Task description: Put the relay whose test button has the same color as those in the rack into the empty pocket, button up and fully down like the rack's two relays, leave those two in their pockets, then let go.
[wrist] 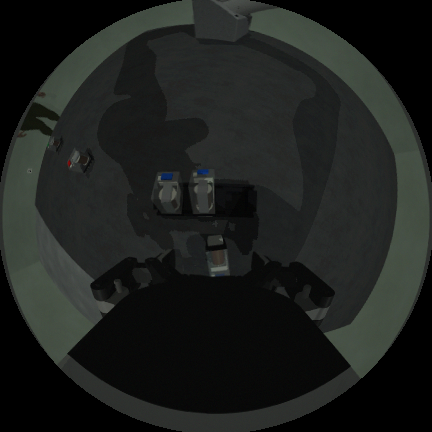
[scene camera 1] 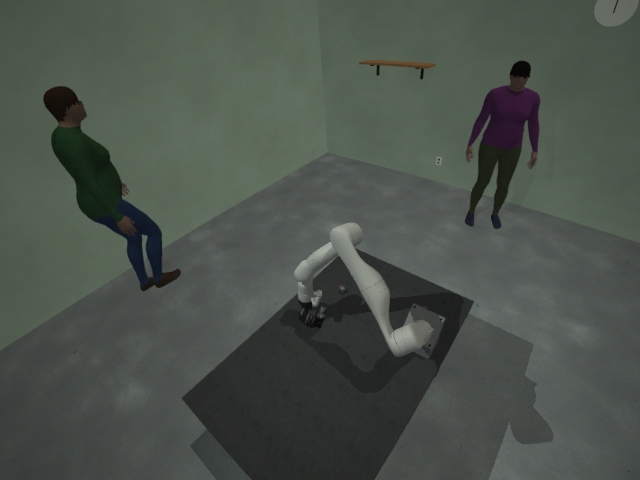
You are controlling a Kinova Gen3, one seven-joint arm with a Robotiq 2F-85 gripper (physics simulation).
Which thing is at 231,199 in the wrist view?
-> A black rack.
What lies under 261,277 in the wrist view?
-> My gripper.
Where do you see a blue-button relay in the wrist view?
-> At 201,187
